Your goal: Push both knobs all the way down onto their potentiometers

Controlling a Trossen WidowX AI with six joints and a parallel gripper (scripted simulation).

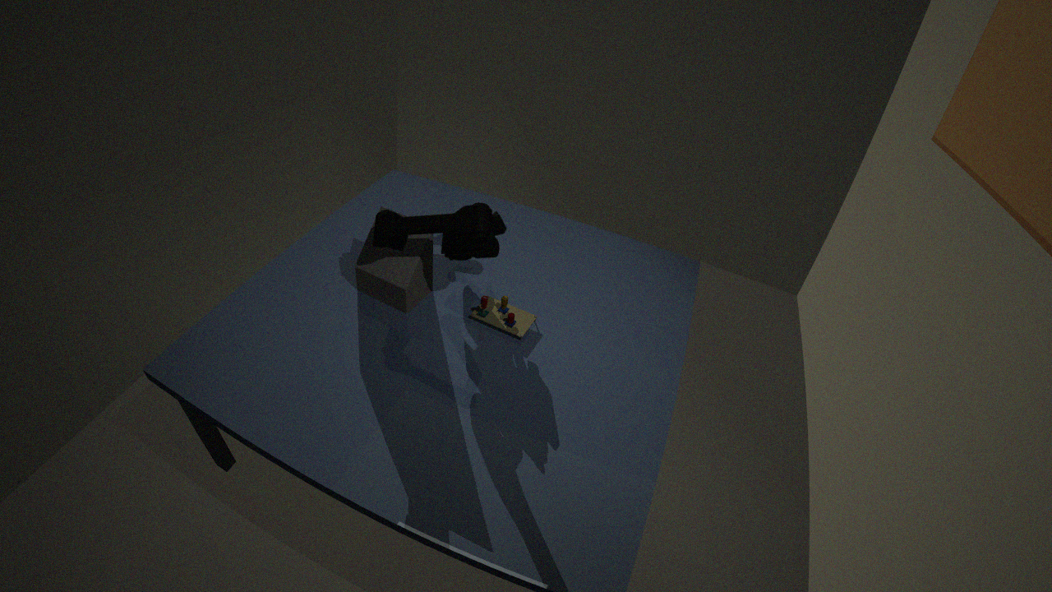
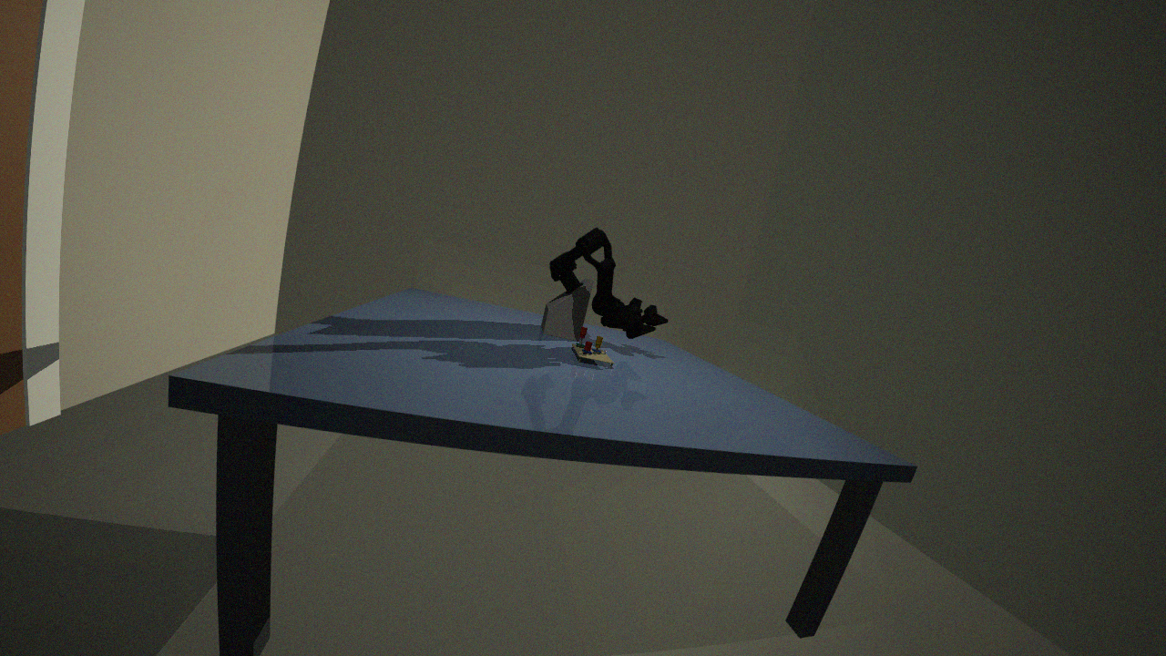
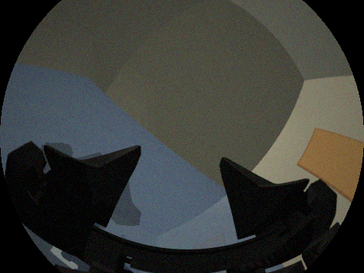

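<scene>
My gripper tip is now 32 cm to the left of the red knob, 15 cm short of it and 6 cm above it. The rest, counted from my gripper tip: yellow knob: 28 cm to the right, 19 cm ahead, 7 cm below.
</scene>
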